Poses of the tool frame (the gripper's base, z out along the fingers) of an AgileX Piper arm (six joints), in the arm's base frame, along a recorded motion.
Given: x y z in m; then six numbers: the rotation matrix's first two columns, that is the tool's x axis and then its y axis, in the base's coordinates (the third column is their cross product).
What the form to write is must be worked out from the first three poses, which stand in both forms.
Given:
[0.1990, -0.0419, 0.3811, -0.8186, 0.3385, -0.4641, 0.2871, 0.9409, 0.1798]
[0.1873, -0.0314, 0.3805, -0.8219, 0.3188, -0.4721, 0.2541, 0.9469, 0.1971]
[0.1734, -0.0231, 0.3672, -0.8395, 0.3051, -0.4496, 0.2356, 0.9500, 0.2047]
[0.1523, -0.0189, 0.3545, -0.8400, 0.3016, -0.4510, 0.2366, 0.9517, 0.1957]
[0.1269, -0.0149, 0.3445, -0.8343, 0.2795, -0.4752, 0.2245, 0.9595, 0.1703]
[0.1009, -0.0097, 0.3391, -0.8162, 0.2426, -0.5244, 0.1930, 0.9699, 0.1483]
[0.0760, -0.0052, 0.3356, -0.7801, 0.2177, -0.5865, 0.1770, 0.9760, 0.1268]
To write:
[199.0, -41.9, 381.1, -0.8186, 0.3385, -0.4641, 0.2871, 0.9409, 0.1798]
[187.3, -31.4, 380.5, -0.8219, 0.3188, -0.4721, 0.2541, 0.9469, 0.1971]
[173.4, -23.1, 367.2, -0.8395, 0.3051, -0.4496, 0.2356, 0.9500, 0.2047]
[152.3, -18.9, 354.5, -0.8400, 0.3016, -0.4510, 0.2366, 0.9517, 0.1957]
[126.9, -14.9, 344.5, -0.8343, 0.2795, -0.4752, 0.2245, 0.9595, 0.1703]
[100.9, -9.7, 339.1, -0.8162, 0.2426, -0.5244, 0.1930, 0.9699, 0.1483]
[76.0, -5.2, 335.6, -0.7801, 0.2177, -0.5865, 0.1770, 0.9760, 0.1268]

